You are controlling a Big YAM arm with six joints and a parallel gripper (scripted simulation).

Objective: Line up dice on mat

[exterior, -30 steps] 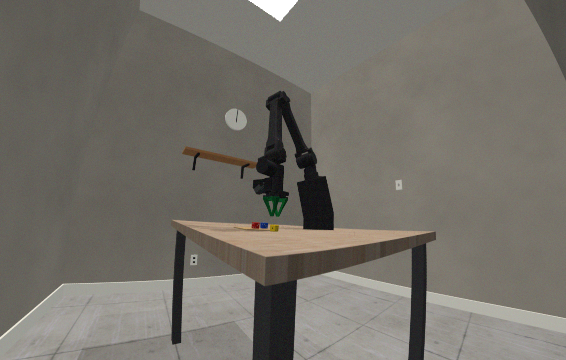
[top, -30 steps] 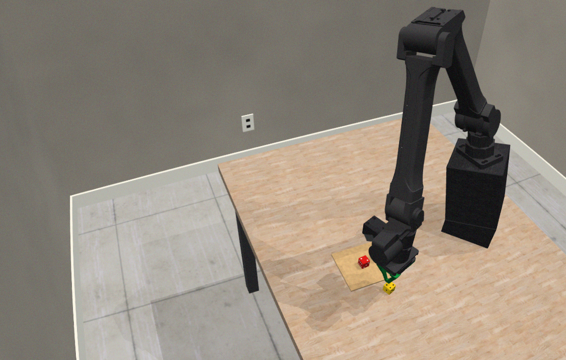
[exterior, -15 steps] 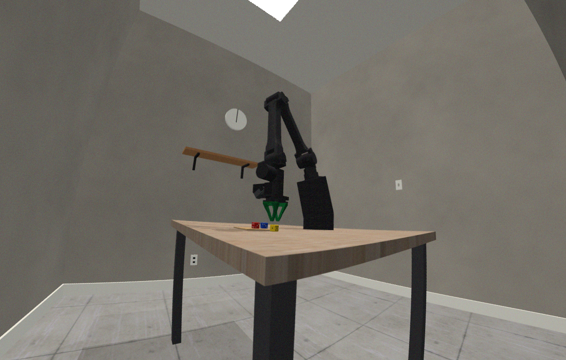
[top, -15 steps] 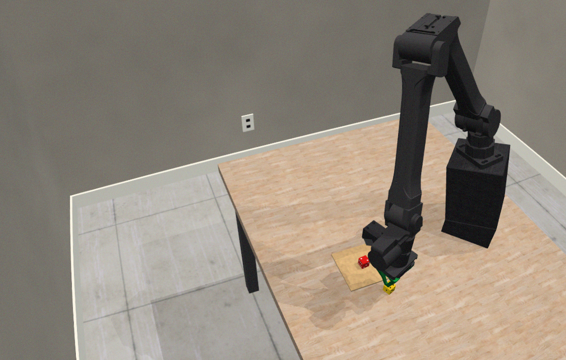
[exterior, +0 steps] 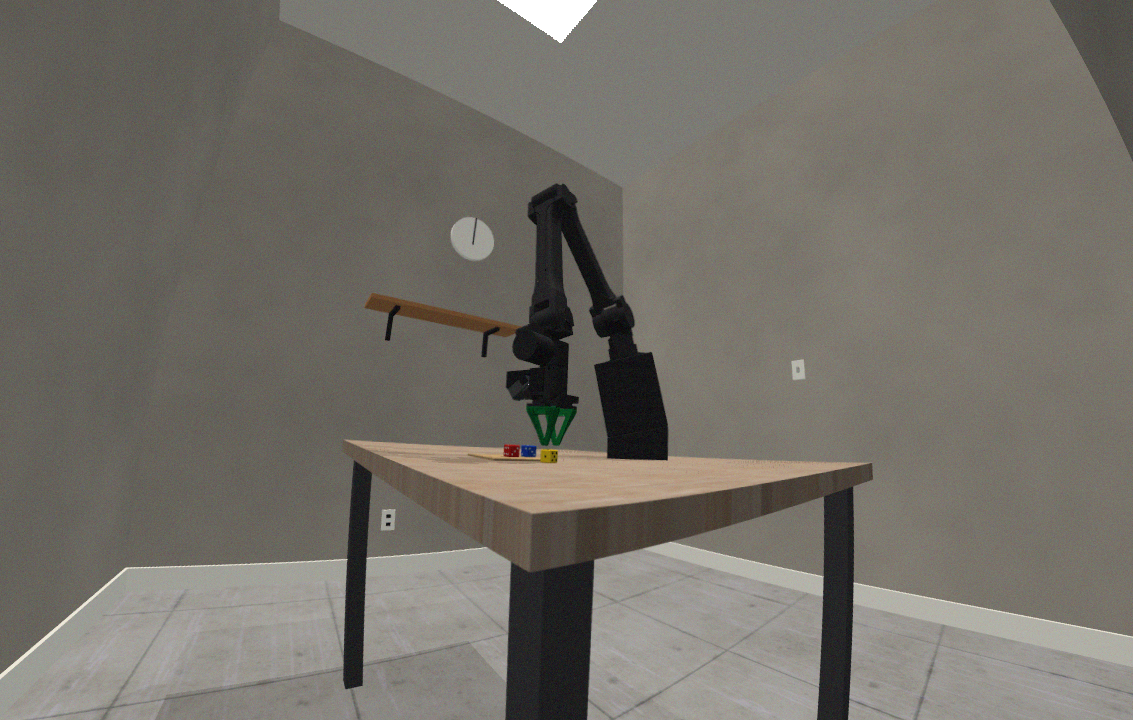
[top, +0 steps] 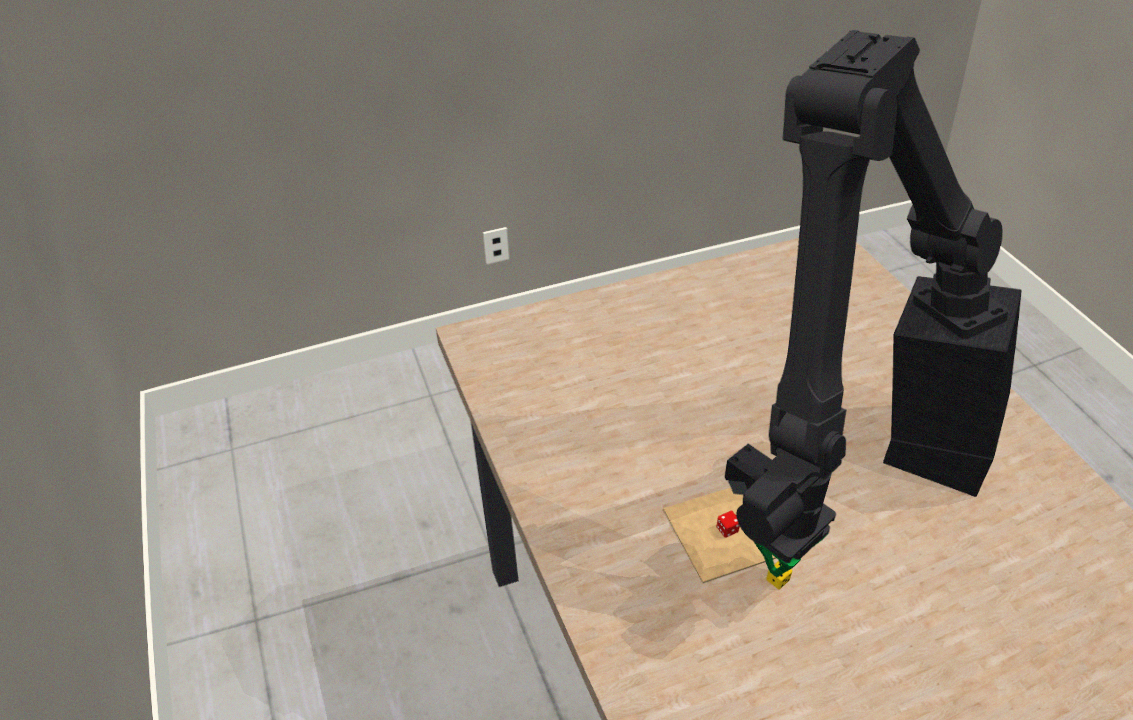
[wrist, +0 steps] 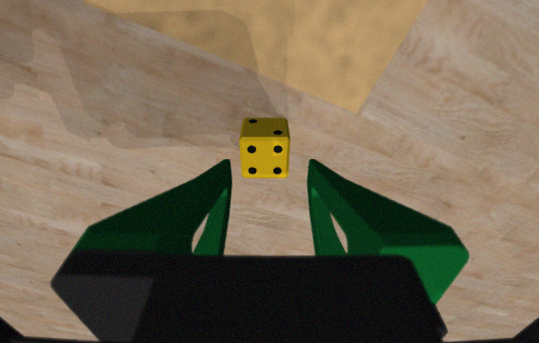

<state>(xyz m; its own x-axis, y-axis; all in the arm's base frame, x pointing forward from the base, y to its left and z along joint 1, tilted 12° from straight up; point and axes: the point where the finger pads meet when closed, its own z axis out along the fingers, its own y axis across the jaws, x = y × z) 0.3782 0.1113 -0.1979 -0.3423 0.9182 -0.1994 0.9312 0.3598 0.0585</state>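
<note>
My hand is 30 mm above the yellow die. Round my hand: blue die: 20 mm behind, 110 mm to the right, 30 mm below; then red die: 30 mm ahead, 100 mm to the right, 30 mm below; then tan mat: 30 mm ahead, 100 mm to the right, 40 mm below.
</note>
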